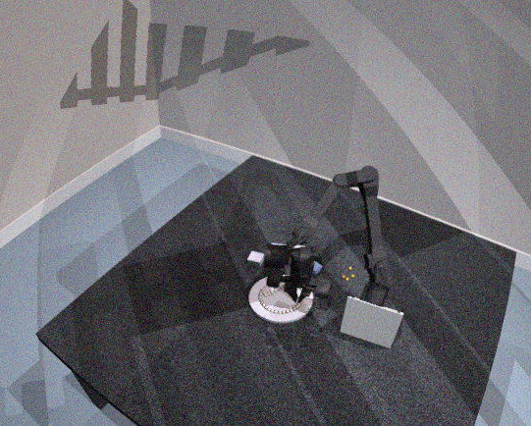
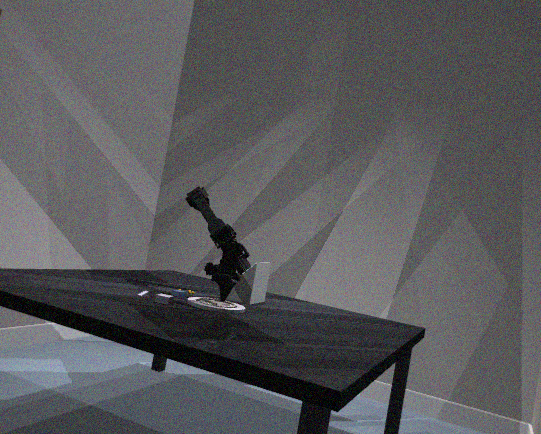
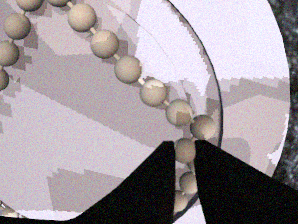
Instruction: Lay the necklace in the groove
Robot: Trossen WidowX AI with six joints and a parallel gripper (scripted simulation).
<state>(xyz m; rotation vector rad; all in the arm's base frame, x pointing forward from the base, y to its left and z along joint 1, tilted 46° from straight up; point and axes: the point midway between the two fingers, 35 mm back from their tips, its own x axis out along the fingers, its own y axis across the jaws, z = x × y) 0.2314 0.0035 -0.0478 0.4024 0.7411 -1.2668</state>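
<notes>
My gripper tip is 50 mm short of the round white bead board, 10 mm to the right of it and 10 mm above it. From my gripper tip the other things lie so: small white block (220 mm ahead, 90 mm to the right); then small blue cube (30 mm ahead, 170 mm to the right, 10 mm below); then thin white stick (170 mm ahead, 220 mm to the right, 10 mm below).
</notes>
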